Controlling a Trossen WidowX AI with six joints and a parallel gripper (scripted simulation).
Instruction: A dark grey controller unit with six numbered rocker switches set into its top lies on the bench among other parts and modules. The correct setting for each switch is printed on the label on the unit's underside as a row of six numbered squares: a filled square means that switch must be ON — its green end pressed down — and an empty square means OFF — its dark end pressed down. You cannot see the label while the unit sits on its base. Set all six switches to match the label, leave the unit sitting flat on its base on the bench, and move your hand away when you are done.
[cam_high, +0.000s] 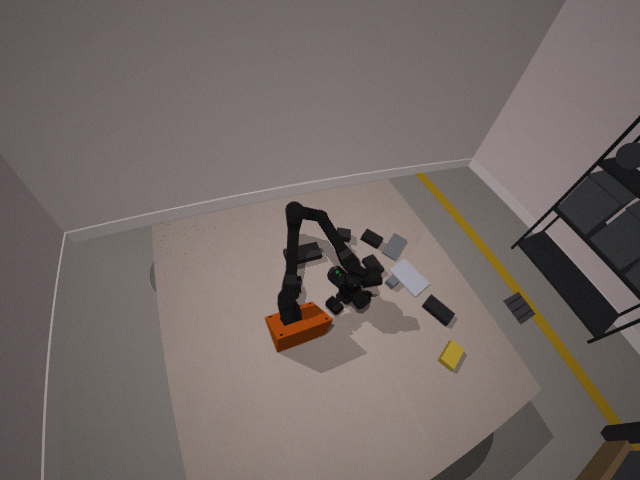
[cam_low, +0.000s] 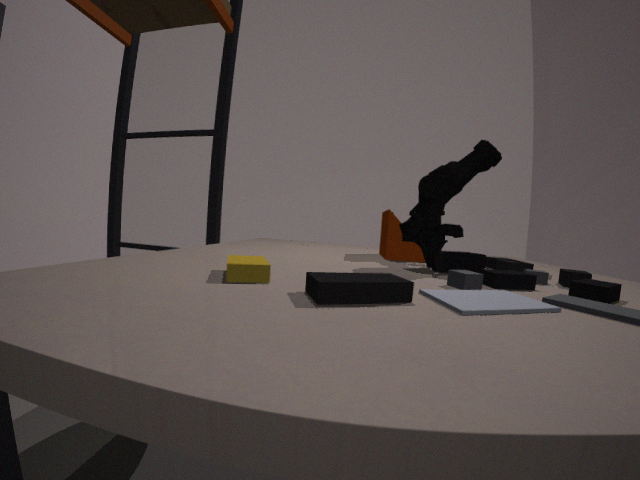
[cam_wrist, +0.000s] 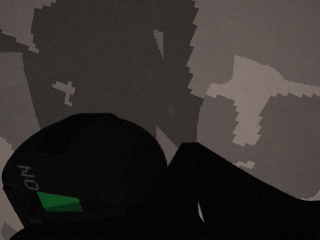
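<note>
The small black block lies 19 cm ahead of my gripper tip, 10 cm to the left of it and 1 cm above it. Also, from my gripper tip: small grey block 23 cm ahead, 1 cm above; grey plate 35 cm ahead, 17 cm to the left; pale flat sheet 33 cm ahead.
</note>
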